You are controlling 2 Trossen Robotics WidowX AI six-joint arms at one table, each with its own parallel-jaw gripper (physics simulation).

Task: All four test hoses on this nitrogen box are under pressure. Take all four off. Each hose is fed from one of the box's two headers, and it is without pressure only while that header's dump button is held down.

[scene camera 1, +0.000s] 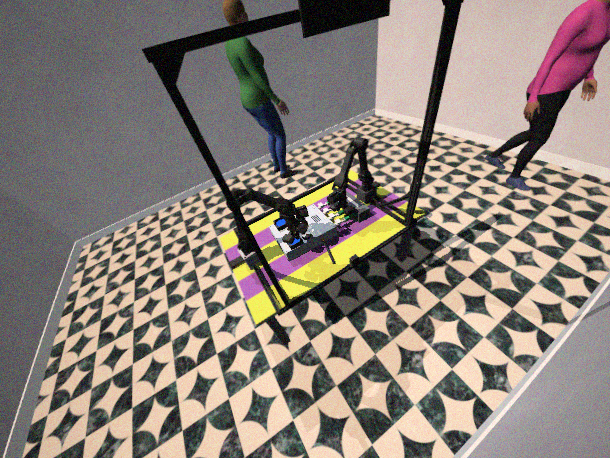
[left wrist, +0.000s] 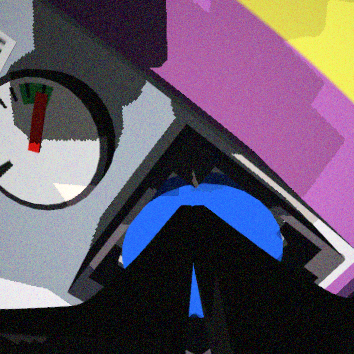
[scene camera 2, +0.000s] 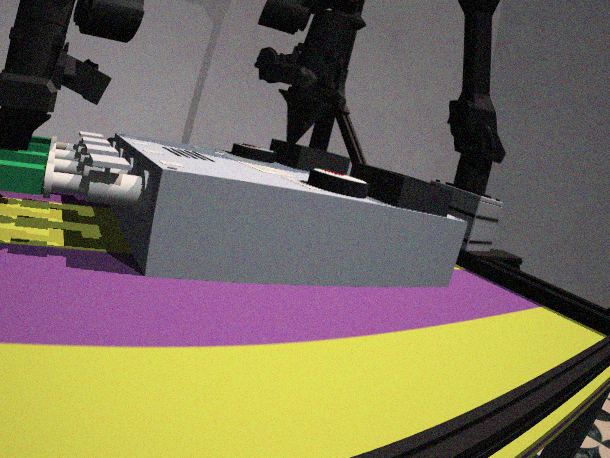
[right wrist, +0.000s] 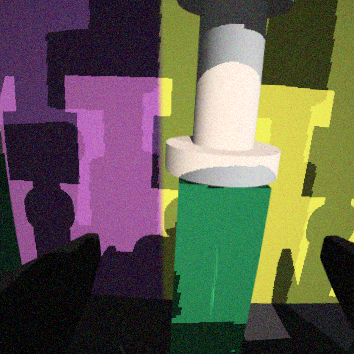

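Pixels of known places: left gripper, fingertip midpoint: [scene camera 1: 298, 239] [left wrist: 190, 216]; right gripper, fingertip midpoint: [scene camera 1: 342, 214]; left arm's base at its link origin: [scene camera 1: 248, 249] [scene camera 2: 468, 191]; right arm's base at its link origin: [scene camera 1: 366, 188].
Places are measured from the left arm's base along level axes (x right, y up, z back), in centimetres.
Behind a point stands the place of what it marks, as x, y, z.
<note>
The grey nitrogen box [scene camera 1: 325, 232] {20.3, -3.6, -42.7} [scene camera 2: 300, 230] {-7.9, -6.4, -42.3} lies on the striped table. My left gripper [left wrist: 190, 216] {15.3, -0.2, -26.3} is shut, its fingertips over the blue dump button [left wrist: 200, 195] {15.7, -1.5, -26.0} at the box's near side in scene camera 1; how far it is pressed is hidden. The gauge [left wrist: 70, 165] {14.3, -1.7, -31.2} beside it has its red needle at the green band. The other blue button [scene camera 1: 281, 223] {-5.2, -1.6, -27.1} is uncovered. My right gripper [right wrist: 212, 246] {12.8, -8.2, -64.2} [scene camera 2: 17, 142] is open, its fingers apart on both sides of a green hose [right wrist: 217, 250] {12.9, -4.7, -62.1} with a white collar. Other green hoses [scene camera 2: 22, 172] {-1.9, -5.1, -64.6} sit at white fittings [scene camera 2: 112, 187] {-3.2, -5.3, -57.4}.
White levers [scene camera 2: 107, 160] {-2.9, -3.4, -58.1} stand above the fittings. A second gauge [scene camera 2: 337, 182] {-6.3, -2.2, -37.8} and a black button housing [scene camera 2: 400, 185] {-8.8, -1.0, -32.0} are on the box top. A grey tray [scene camera 1: 361, 216] {24.6, -6.4, -69.5} is under the right arm. A black frame [scene camera 1: 200, 135] {40.3, 76.8, -0.3} surrounds the table; two people stand beyond.
</note>
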